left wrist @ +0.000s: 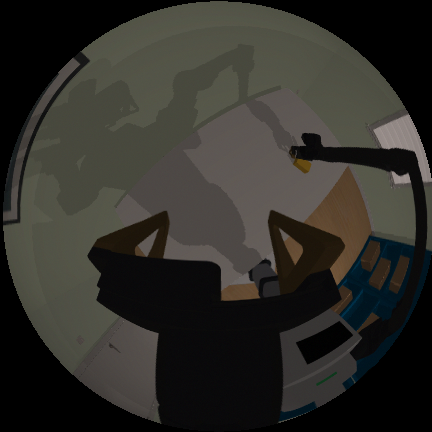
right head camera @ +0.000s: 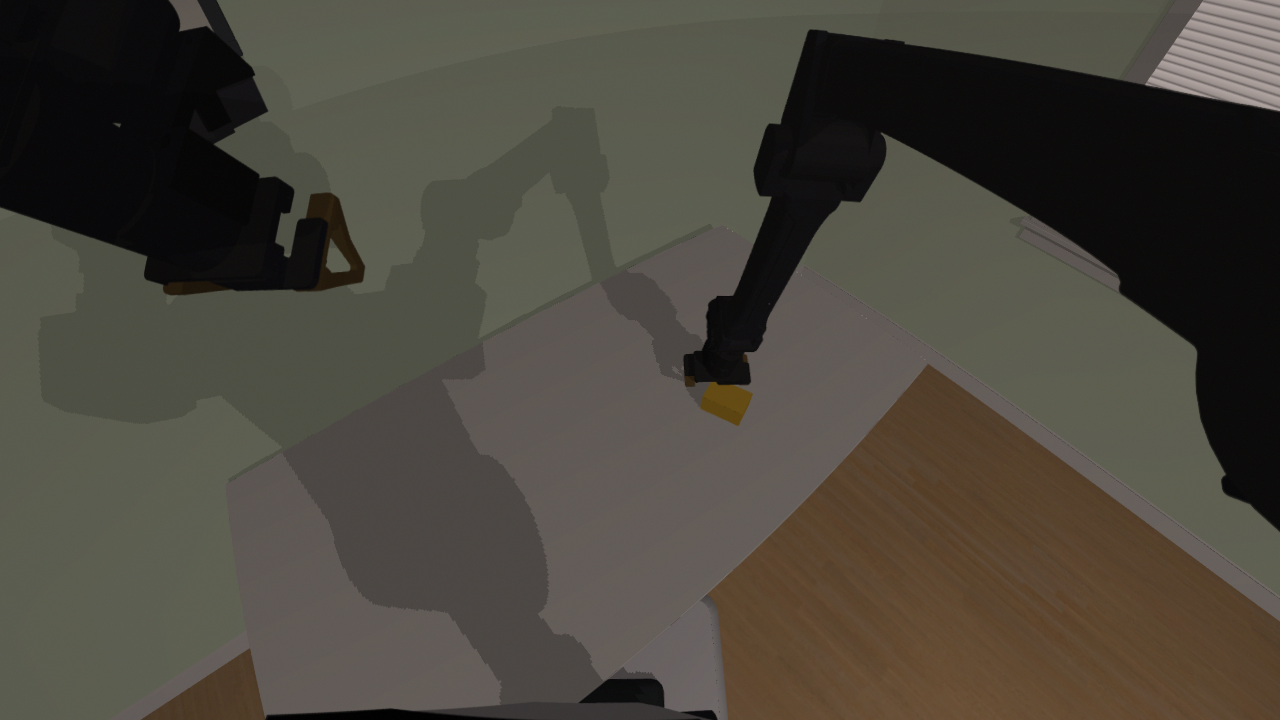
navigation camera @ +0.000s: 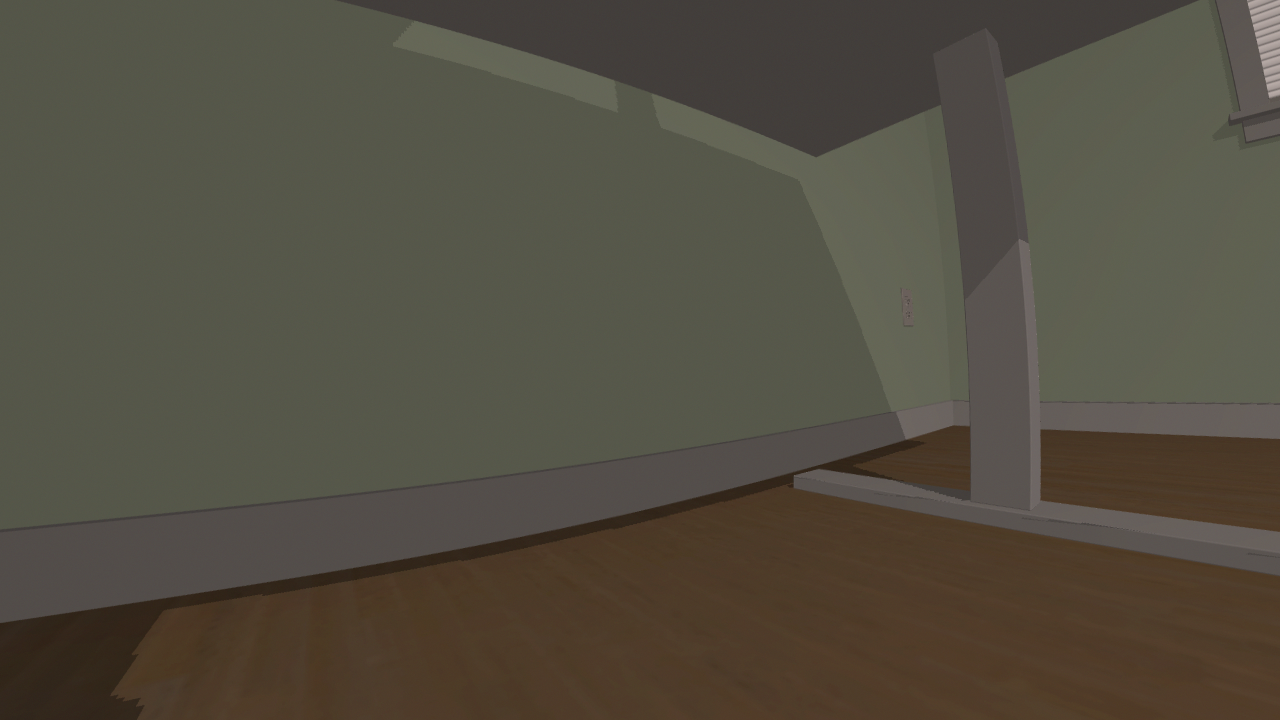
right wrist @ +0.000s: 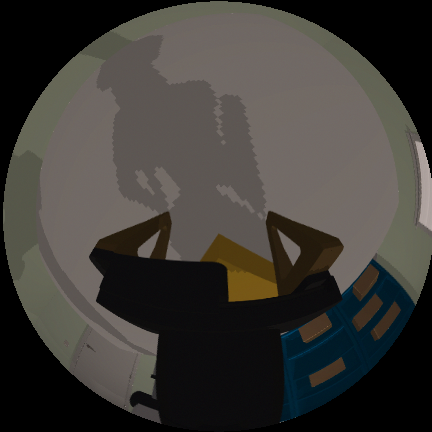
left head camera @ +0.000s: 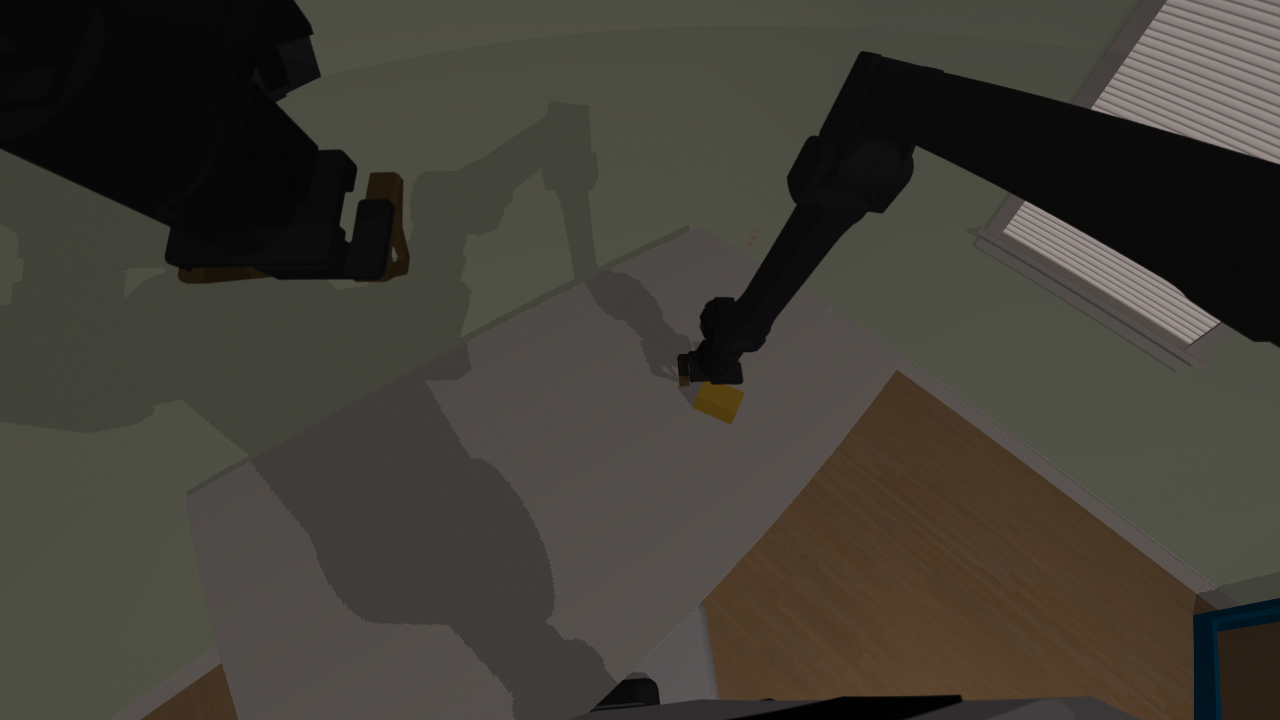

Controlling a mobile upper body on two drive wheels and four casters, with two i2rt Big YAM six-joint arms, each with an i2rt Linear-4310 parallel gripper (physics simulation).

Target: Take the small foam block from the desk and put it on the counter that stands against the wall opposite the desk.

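Places are measured from the left arm's base along level axes (x ahead, y left, z up), in metres.
Where they show: left gripper, fingertip midpoint: (left wrist: 218,215) (right head camera: 314,275) (left head camera: 346,265); right gripper, fingertip midpoint: (left wrist: 295,152) (right head camera: 710,380) (right wrist: 218,216) (left head camera: 701,380).
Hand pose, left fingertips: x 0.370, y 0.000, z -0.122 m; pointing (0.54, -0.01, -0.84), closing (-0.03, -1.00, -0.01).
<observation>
Things, the pixels of their top centre, and the offset from my left fingertips. "spot": a spot on its surface instead. Level surfaces: height alone.
- small yellow foam block, top centre: (right wrist: 243,300) (right head camera: 728,395) (left head camera: 721,394) (left wrist: 303,162) 0.244 m ahead, 0.465 m right, 0.523 m down
- grey desk, surface height: 0.568 m down
- grey desk leg, surface spot: (navigation camera: 1002,376) spot: 0.557 m ahead, 0.673 m right, 1.085 m down
The small yellow foam block (left head camera: 718,402) (right head camera: 725,403) (left wrist: 302,165) (right wrist: 252,280) lies on the grey desk (left head camera: 581,501) (right head camera: 626,501) (left wrist: 240,150) (right wrist: 310,125). My right gripper (left head camera: 707,383) (right head camera: 716,380) (left wrist: 295,152) (right wrist: 218,216) is open, pointing down close above the desk beside the block. In the right wrist view the block shows between the finger bases, partly hidden by the gripper body; it is not gripped. My left gripper (left head camera: 295,273) (right head camera: 268,282) (left wrist: 218,215) is open and empty, high up at the left of the head views. I cannot make out the counter.
A blue rack (left head camera: 1205,662) (left wrist: 372,239) with brown blocks stands at the right in the left wrist view. A grey box (left wrist: 305,372) with a black panel is near it. The navigation camera shows a grey desk leg (navigation camera: 1002,376) and its long foot. Green walls stand behind the desk.
</observation>
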